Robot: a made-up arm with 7 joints.
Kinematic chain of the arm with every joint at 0, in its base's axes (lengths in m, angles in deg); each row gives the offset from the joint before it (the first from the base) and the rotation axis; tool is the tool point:
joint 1: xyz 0 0 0.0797 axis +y
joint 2: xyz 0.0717 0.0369 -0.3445 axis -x
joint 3: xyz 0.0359 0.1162 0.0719 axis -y
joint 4: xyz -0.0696 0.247 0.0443 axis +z
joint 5: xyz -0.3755 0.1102 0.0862 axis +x
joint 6: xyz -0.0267 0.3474 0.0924 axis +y
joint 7: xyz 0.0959 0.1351 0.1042 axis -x
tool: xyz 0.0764 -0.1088 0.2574
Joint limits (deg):
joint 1: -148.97..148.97
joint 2: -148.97..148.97
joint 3: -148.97..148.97
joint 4: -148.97..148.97
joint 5: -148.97..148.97
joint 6: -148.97..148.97
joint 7: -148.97..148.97
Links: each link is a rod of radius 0.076 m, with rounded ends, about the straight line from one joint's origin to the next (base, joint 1, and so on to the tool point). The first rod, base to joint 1, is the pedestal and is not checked.
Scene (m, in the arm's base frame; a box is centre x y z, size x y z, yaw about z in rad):
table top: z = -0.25
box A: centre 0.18 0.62 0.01 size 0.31 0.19 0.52 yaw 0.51
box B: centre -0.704 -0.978 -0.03 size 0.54 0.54 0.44 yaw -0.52
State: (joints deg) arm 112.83 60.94 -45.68 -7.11 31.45 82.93 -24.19
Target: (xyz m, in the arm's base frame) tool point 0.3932 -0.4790 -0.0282
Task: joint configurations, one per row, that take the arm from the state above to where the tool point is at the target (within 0.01 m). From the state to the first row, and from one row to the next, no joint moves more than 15 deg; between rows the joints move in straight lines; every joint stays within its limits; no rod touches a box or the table.
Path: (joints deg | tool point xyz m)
1: 109.36 59.37 -32.71 -5.14 33.78 81.15 -12.02 | -0.8339 0.7311 0.1657
2: 105.89 57.79 -19.73 -3.17 36.10 79.36 0.15 | -0.8002 0.8051 0.1351
3: 102.42 56.22 -6.76 -1.20 38.43 77.58 12.31 | -0.7535 0.8835 0.1433
4: 98.96 54.64 6.21 0.76 40.75 75.80 24.48 | -0.7082 0.9486 0.1977
5: 95.49 53.07 19.19 2.73 43.08 74.02 36.65 | -0.6840 0.9826 0.2937
6: 89.77 40.52 19.65 4.52 38.84 62.43 32.10 | -0.4462 1.0177 0.2409
7: 84.05 27.97 20.12 6.31 34.59 50.85 27.55 | -0.2141 0.9920 0.2559
8: 78.33 15.42 20.58 8.09 30.35 39.26 23.00 | -0.0176 0.9098 0.3304
9: 72.61 2.87 21.04 9.88 26.10 27.68 18.45 | 0.1187 0.7811 0.4474
10: 66.89 -9.69 21.51 11.66 21.86 16.09 13.90 | 0.1801 0.6200 0.5834
11: 73.19 -22.43 12.26 9.86 29.42 15.80 12.68 | 0.4373 0.3433 0.5097
12: 79.49 -35.17 3.02 8.05 36.99 15.52 11.46 | 0.5634 0.0378 0.3486
13: 85.79 -47.91 -6.23 6.24 44.56 15.23 10.23 | 0.5432 -0.2494 0.1519
14: 92.09 -60.65 -15.47 4.44 52.12 14.94 9.01 | 0.3932 -0.4790 -0.0282

